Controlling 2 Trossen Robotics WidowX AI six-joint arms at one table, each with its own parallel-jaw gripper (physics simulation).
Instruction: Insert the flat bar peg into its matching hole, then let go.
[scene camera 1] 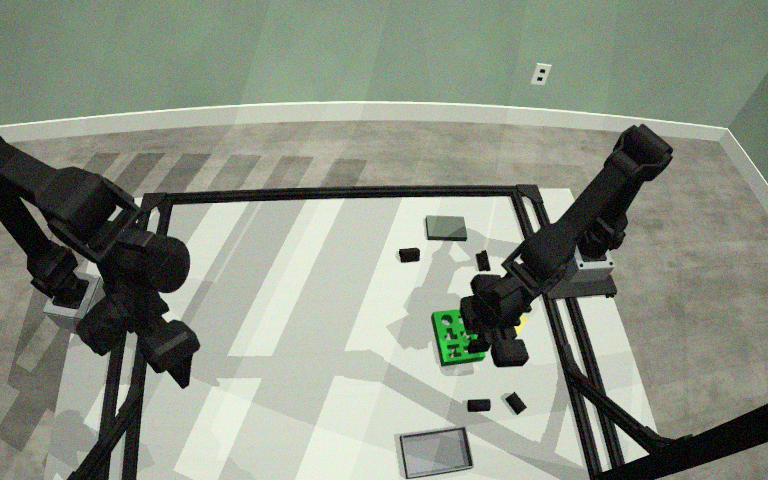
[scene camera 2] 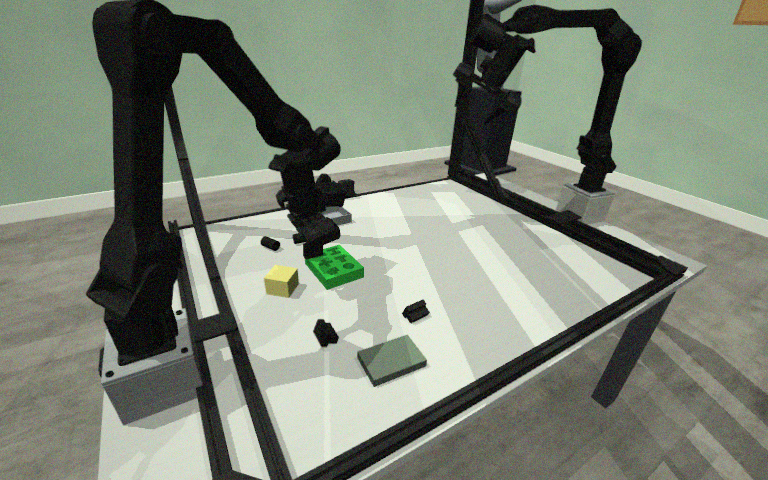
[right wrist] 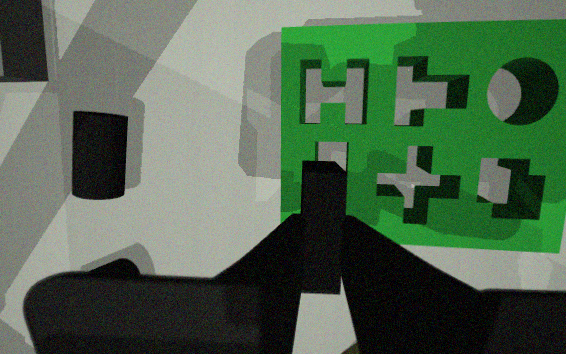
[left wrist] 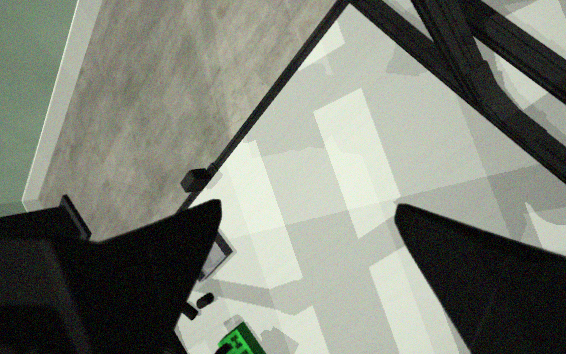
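The black flat bar peg (right wrist: 322, 230) is clamped between the fingers of my right gripper (right wrist: 321, 227) (scene camera 2: 313, 250), at the near side of the green hole board (right wrist: 450, 40) (scene camera 1: 436, 339) (scene camera 2: 343, 279) (left wrist: 255, 341). In the right wrist view the peg overlaps the lower part of the narrow rectangular hole (right wrist: 332, 150); the hole's upper part shows beyond it. Whether the peg's low end is above the hole or inside it is hidden. My left gripper (left wrist: 307, 209) (scene camera 1: 182, 376) is open and empty, far from the board, at the left in scene camera 1.
Loose black pegs (scene camera 1: 409, 254) (scene camera 2: 416, 311) (right wrist: 100, 155) lie around the board. A yellow block (scene camera 2: 281, 281) (scene camera 1: 521, 324) stands close beside it. A grey-green slab (scene camera 1: 446, 228) (scene camera 2: 391, 360) and a shallow grey tray (scene camera 1: 402, 455) lie farther off. Dark rails frame the table.
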